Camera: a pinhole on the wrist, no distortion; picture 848 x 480 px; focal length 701.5 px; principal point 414.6 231.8 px. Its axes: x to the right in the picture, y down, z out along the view. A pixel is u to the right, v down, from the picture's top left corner.
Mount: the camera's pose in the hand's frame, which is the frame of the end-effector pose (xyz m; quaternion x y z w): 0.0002 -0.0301 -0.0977 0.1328 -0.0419 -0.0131 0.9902
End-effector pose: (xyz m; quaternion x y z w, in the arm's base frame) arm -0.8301 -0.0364 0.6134 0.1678 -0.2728 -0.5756 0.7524
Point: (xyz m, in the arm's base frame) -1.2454 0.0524 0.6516
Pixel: 234 17
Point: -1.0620 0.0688 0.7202
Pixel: 225 289
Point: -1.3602 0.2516 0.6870
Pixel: 36 81
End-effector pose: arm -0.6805 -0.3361 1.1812 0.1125 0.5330 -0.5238 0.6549
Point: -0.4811 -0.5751 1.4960
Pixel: 275 360
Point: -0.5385 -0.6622 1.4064
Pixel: 452 299
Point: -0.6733 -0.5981 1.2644
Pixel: 646 189
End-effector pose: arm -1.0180 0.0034 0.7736 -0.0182 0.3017 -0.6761 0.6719
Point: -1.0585 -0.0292 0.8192
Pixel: 563 269
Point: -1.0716 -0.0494 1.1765
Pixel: 327 113
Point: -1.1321 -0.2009 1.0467
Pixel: 653 37
